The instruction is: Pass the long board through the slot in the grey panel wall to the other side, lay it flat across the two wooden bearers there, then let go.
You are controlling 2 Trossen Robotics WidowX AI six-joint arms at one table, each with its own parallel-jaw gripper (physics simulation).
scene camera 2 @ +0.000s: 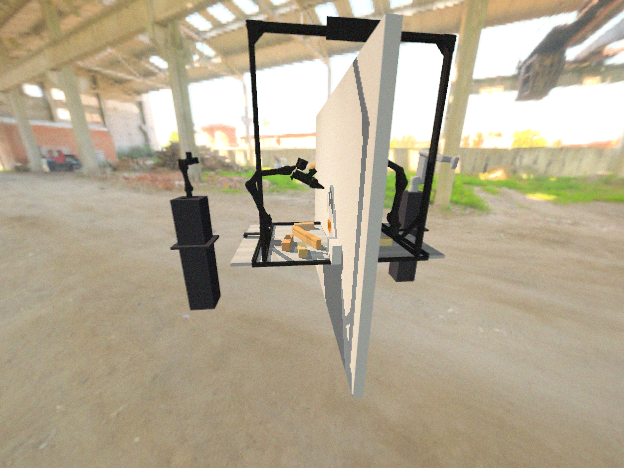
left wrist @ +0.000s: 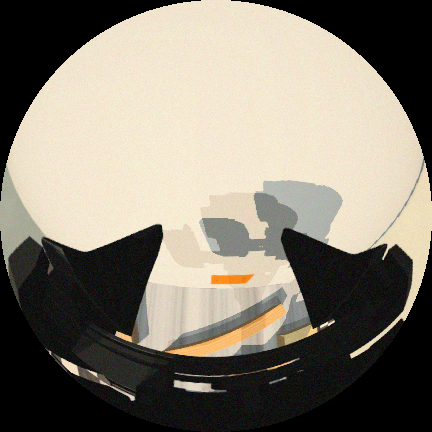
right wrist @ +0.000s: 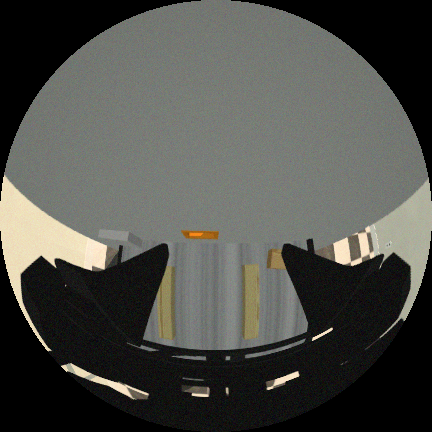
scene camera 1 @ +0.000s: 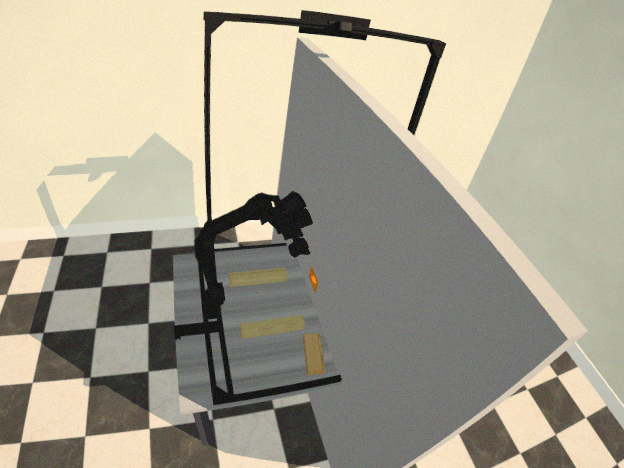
My left gripper (left wrist: pixel 224 232) is open, with nothing in its grasp. My right gripper (scene camera 1: pixel 305 244) is open, holding nothing. Further things: a grey panel wall (scene camera 2: pixel 353 128).
My right gripper also shows in the right wrist view (right wrist: pixel 227 250). The grey panel wall shows as well in the left wrist view (left wrist: pixel 224 129) and in the right wrist view (right wrist: pixel 224 123).
